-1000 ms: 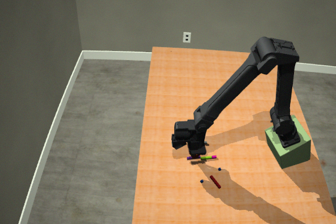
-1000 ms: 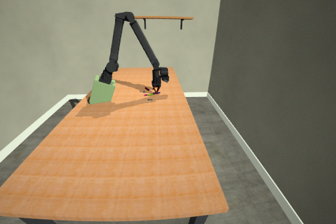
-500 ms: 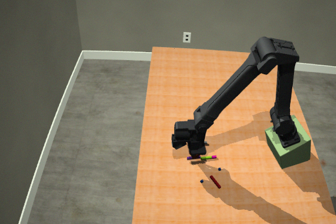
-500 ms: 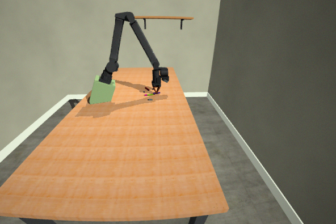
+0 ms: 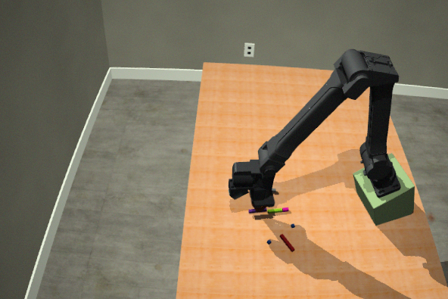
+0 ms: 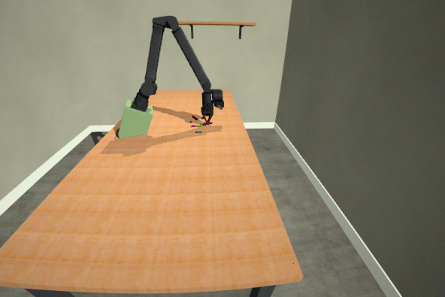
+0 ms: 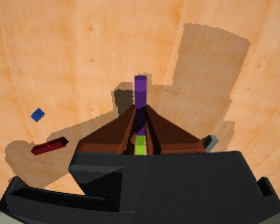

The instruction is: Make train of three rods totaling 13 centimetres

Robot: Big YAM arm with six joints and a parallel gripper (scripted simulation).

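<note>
Now: the lime rod 60 mm behind my hand and 20 mm below it. Also, from my hand: magenta rod 90 mm behind, 20 mm below; then grey rod 60 mm behind, 90 mm to the right, 20 mm below; then purple rod 10 mm below.
</note>
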